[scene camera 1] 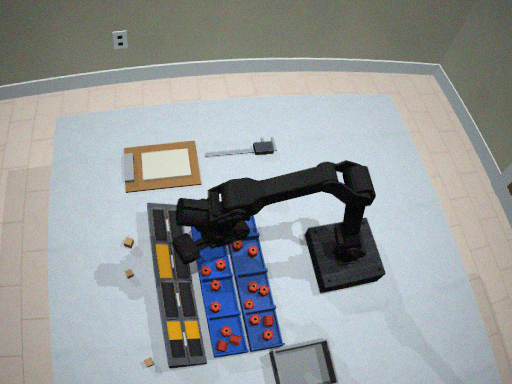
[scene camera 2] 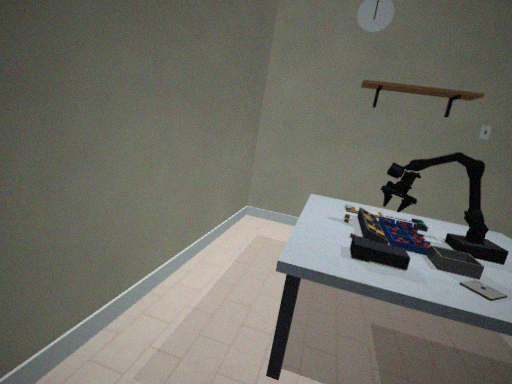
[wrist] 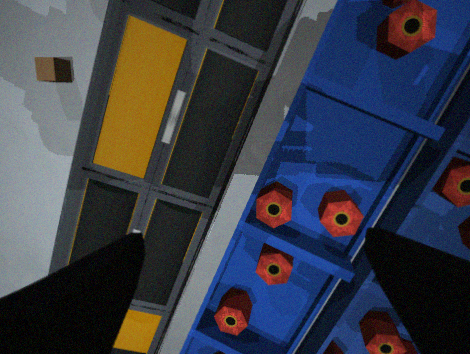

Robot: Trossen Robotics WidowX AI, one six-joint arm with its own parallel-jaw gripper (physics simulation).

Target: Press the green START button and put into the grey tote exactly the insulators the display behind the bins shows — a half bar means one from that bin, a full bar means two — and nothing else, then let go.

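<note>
My black gripper (scene camera 2: pixel 393 206) (wrist: pixel 255 241) is open and empty, high above the blue bins (scene camera 1: pixel 227 295) (wrist: pixel 345 125) and display. The arm hides its fingertips in scene camera 1. The display (scene camera 1: pixel 187 362) (wrist: pixel 72 200) has a full amber bar (scene camera 1: pixel 164 261) (wrist: pixel 140 97) in its second row, left, and half bars at left (scene camera 1: pixel 174 330) and right (scene camera 1: pixel 191 329) in its nearest row. Red insulators (scene camera 1: pixel 215 306) (wrist: pixel 341 218) stand in the bins; some lie on their sides. The grey tote (scene camera 1: pixel 302 365) (scene camera 2: pixel 455 264) shows no insulator in its visible part. The green button (scene camera 2: pixel 420 224) shows small; the arm hides it in scene camera 1.
Small wooden blocks (scene camera 1: pixel 128 242) (wrist: pixel 52 69) lie left of the display. A clipboard (scene camera 1: pixel 165 165) and a caliper (scene camera 1: pixel 263 147) lie at the back. A long black box (scene camera 2: pixel 379 252) stands at the table's near side, and a flat grey plate (scene camera 2: pixel 482 290) lies beyond the tote.
</note>
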